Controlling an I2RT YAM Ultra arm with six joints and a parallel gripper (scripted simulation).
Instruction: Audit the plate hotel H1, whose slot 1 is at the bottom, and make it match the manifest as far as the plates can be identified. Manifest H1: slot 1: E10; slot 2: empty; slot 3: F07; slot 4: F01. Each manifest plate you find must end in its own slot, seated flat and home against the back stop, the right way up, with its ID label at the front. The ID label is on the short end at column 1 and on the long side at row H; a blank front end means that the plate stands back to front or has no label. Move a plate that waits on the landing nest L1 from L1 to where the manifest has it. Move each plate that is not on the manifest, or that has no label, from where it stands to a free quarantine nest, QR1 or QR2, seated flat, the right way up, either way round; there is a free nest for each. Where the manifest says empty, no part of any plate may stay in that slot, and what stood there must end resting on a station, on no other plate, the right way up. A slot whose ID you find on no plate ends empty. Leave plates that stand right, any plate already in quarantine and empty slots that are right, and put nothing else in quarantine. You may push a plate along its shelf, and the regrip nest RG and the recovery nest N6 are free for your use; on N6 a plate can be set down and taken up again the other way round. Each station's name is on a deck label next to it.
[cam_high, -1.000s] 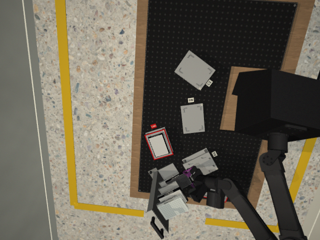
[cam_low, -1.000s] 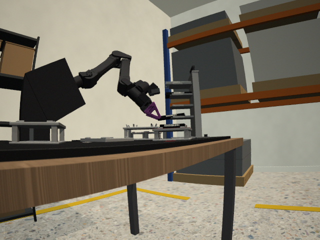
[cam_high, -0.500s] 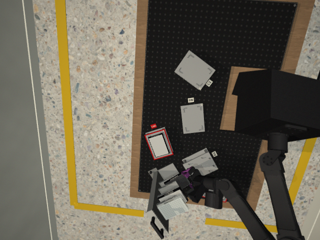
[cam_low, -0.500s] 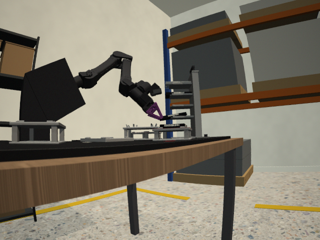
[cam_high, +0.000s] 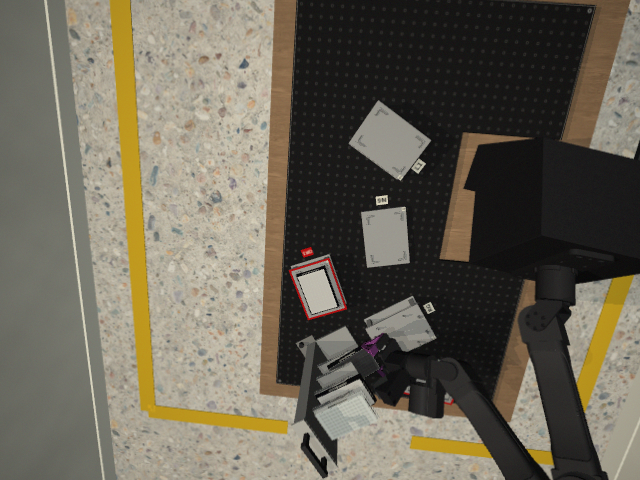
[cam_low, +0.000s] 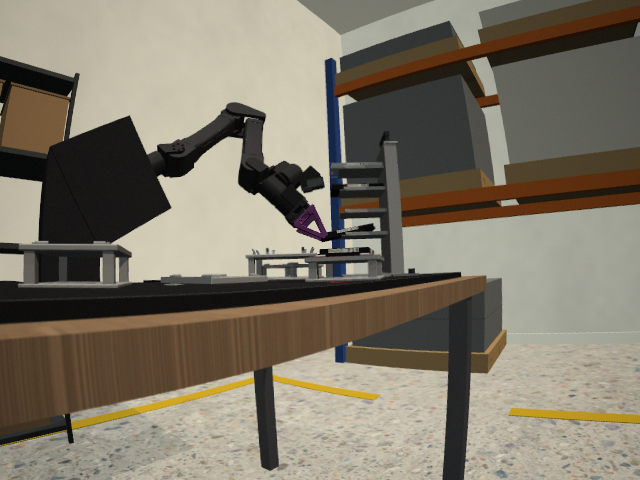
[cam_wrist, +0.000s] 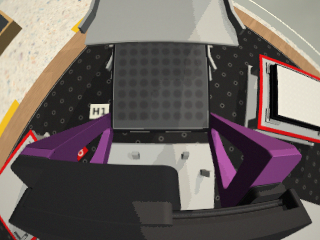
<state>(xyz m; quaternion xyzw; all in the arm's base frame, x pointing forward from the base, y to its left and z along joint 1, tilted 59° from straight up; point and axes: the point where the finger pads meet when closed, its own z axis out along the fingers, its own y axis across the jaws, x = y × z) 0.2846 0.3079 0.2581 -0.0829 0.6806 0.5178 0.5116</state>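
The regrip nest RG is 70 mm behind my hand, 60 mm to the right of it and 50 mm below it. Round my hand: H1 deck label (100 mm to the left, 100 mm below, 40 mm behind); then plate hotel H1 (130 mm ahead, 110 mm to the left, 50 mm above); then white well plate (160 mm above, 70 mm ahead, 60 mm to the left).
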